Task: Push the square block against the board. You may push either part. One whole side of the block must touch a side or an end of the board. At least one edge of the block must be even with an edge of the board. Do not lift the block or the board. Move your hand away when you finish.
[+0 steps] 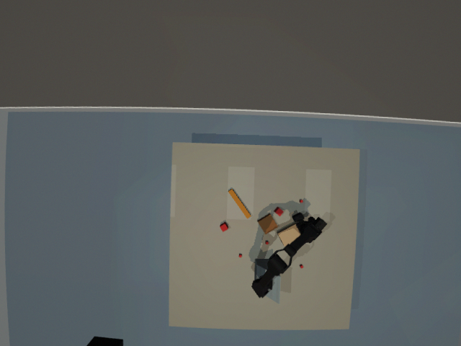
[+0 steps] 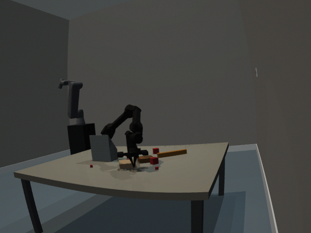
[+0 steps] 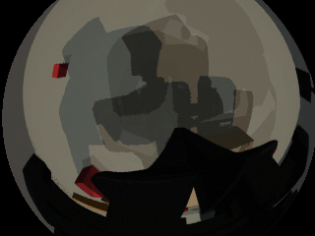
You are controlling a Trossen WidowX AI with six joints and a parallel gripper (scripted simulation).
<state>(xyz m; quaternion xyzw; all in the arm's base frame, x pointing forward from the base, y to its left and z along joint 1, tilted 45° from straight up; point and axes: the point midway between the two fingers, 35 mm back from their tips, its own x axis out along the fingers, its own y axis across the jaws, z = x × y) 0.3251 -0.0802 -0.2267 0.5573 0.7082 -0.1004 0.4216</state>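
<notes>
The square block is 1 cm behind my gripper tip, 21 cm to the left of it and 1 cm above it. Round my gripper tip: board: 12 cm ahead, 40 cm to the left, 1 cm above.
</notes>
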